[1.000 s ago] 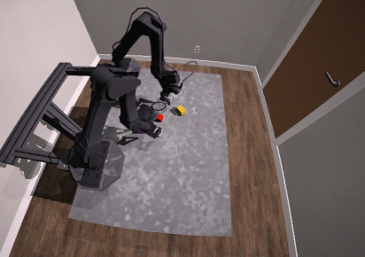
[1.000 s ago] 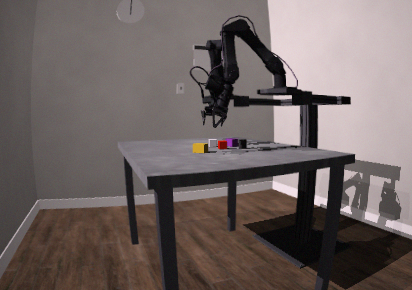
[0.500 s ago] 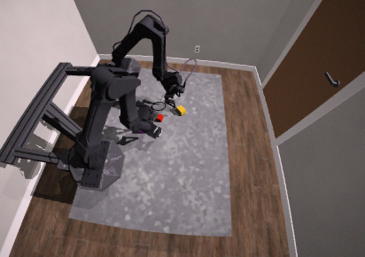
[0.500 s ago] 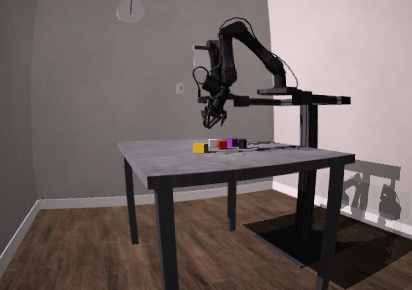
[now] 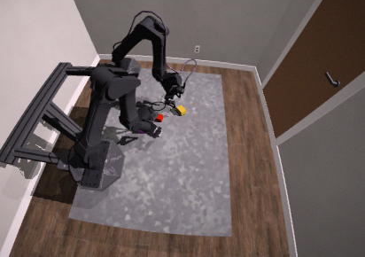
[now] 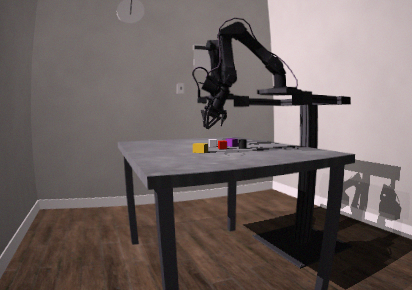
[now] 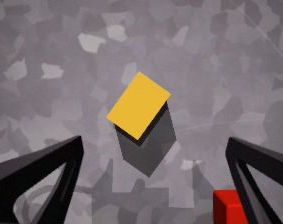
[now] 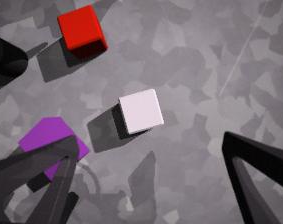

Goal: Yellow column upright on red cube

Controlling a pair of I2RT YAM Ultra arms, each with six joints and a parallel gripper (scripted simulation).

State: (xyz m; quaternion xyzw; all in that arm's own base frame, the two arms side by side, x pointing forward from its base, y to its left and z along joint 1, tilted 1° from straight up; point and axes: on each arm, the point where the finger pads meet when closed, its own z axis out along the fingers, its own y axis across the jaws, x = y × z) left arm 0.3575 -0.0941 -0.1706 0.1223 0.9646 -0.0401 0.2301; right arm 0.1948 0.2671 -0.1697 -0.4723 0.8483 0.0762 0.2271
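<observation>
The yellow column lies 100 mm below my left hand and 30 mm ahead of it. From my left hand the other things lie so: white cube: 180 mm to the right, 120 mm behind, 100 mm below; dark cylinder: 220 mm behind, 100 mm below, 20 mm to the right; red cube: 120 mm behind, 100 mm below, 60 mm to the right.
</observation>
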